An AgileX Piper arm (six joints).
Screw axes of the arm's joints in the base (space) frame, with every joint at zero. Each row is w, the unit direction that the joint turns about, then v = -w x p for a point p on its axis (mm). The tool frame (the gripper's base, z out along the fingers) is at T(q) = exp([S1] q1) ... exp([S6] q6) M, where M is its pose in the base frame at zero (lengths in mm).
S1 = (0, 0, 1, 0.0, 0.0, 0.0)
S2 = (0, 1, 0, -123.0, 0.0, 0.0)
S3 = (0, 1, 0, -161.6, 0.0, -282.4)
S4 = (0.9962, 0, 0.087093, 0.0, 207.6, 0.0)
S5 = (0, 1, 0, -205.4, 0.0, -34.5)
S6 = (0.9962, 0, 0.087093, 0.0, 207.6, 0.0)
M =
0.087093 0 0.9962 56.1
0 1 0 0.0
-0.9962 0 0.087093 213.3
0 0 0 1
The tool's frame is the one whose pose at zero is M.
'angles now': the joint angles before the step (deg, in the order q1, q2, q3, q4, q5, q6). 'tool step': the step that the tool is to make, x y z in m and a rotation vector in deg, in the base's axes. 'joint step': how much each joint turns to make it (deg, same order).
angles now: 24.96, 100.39, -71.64, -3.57, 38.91, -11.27
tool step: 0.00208, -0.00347, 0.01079, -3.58, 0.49, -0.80
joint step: 0.15, -0.08, -2.72, -4.21, 4.93, 2.35
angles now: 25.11, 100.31, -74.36, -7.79, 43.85, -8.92
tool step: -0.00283, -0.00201, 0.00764, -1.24, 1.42, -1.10
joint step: 0.15, -0.58, -1.27, -0.85, 3.82, 1.13
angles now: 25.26, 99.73, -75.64, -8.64, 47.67, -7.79
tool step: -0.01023, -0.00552, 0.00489, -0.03, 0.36, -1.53
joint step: 0.03, -2.36, 1.94, -0.54, 0.98, 1.74
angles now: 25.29, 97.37, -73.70, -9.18, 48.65, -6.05
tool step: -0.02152, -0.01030, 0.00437, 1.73, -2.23, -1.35
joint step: -0.02, -5.51, 6.26, -0.49, -3.28, 2.21
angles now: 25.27, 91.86, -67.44, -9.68, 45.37, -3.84
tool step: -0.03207, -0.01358, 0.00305, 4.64, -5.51, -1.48
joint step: 0.00, -8.60, 9.99, -0.22, -8.11, 3.28
